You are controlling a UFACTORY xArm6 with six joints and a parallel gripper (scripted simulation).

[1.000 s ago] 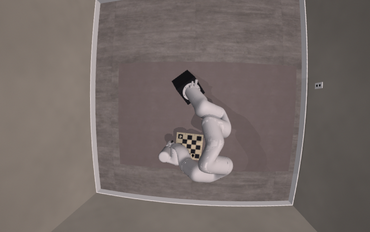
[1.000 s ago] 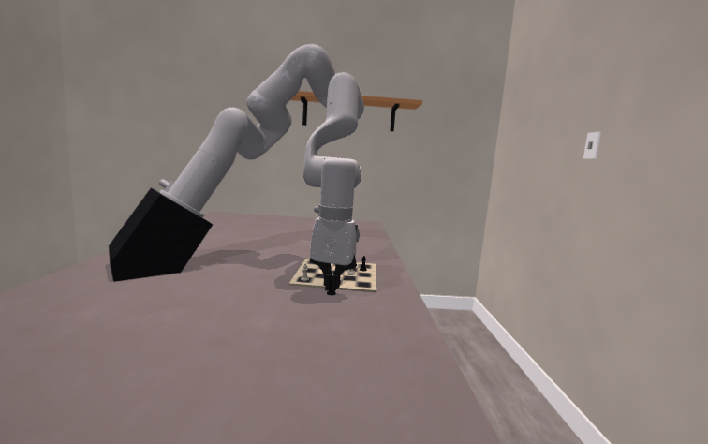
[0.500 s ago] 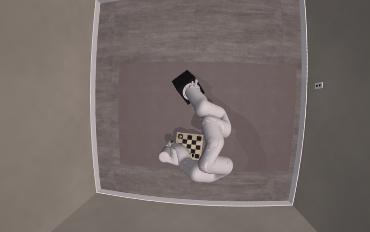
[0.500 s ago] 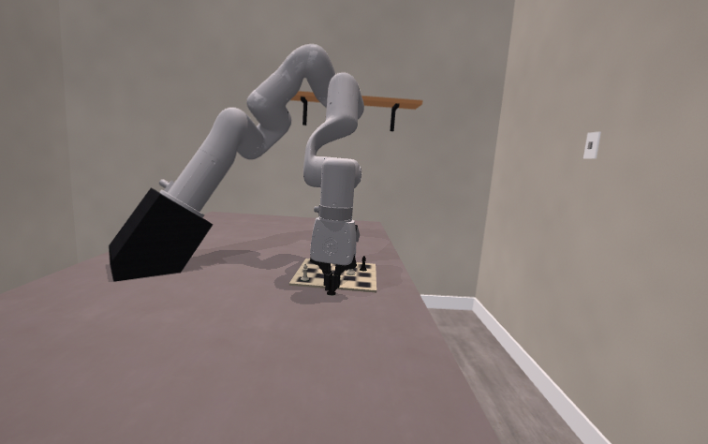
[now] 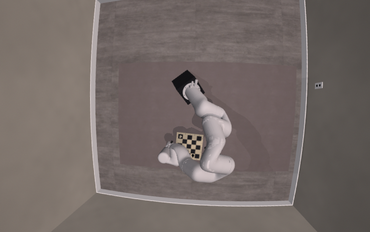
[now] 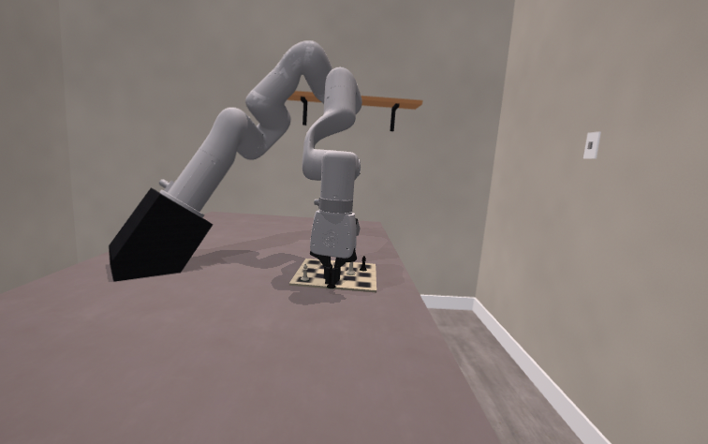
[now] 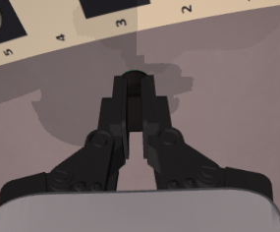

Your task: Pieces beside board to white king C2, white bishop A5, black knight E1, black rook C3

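My gripper is now 2 cm short of the white king, 14 cm to the right of it and 1 cm above it. Round my hand: chessboard 1 cm behind, 14 cm to the left, 4 cm below; then black piece 2 cm below; then white bishop 8 cm behind, 6 cm to the left, 2 cm below.
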